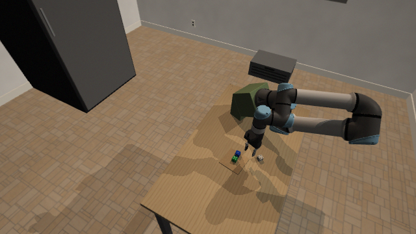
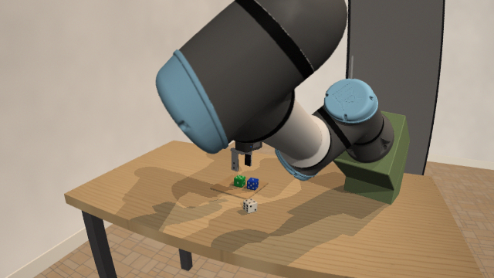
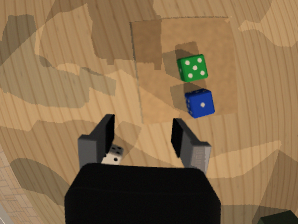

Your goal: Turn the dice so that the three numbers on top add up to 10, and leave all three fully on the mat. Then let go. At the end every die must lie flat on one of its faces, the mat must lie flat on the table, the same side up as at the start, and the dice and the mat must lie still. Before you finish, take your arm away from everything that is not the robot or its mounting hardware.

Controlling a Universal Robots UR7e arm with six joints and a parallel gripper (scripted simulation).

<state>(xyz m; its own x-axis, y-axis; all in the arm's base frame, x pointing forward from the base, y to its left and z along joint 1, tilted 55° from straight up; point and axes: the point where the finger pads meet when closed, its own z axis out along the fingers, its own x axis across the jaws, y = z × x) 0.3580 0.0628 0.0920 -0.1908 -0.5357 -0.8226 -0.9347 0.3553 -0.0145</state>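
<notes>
The white die is 10 cm below my hand, 6 cm to the left of it and 6 cm behind it. The rest, counted from my hand: tan mat: 11 cm below, 7 cm to the right, 4 cm ahead; then blue die: 10 cm below, 7 cm to the right; then green die: 10 cm below, 7 cm to the right, 4 cm ahead.
</notes>
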